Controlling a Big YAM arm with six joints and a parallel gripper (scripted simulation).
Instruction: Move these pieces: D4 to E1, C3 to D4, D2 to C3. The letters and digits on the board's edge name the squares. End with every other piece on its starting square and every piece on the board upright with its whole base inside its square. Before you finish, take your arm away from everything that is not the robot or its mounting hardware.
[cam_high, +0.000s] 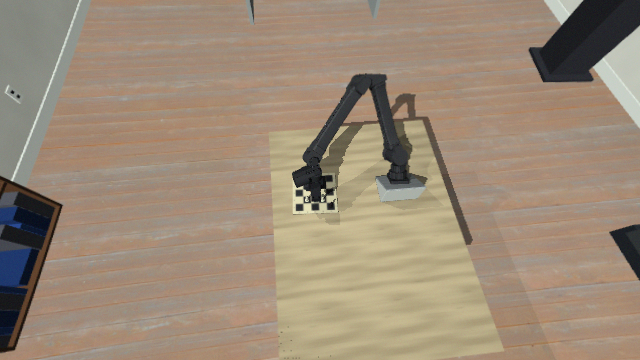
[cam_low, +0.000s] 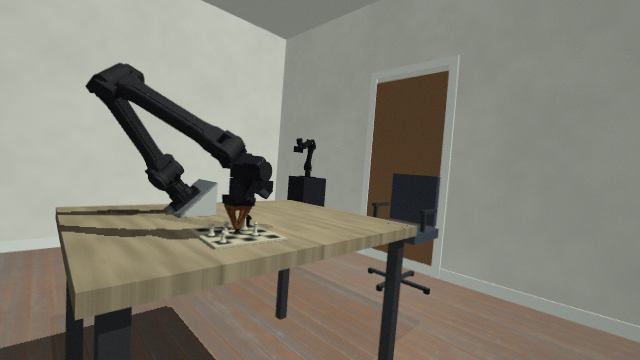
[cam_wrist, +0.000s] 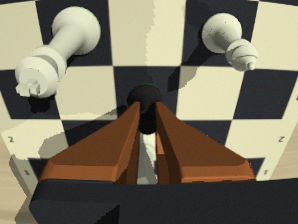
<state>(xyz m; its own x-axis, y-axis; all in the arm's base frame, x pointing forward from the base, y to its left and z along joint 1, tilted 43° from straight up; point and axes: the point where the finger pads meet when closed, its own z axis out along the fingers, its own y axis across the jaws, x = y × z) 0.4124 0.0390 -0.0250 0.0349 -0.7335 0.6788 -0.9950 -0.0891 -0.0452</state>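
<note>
The black pawn is 10 mm below my hand. Round my hand: small chessboard (30 mm below).
</note>
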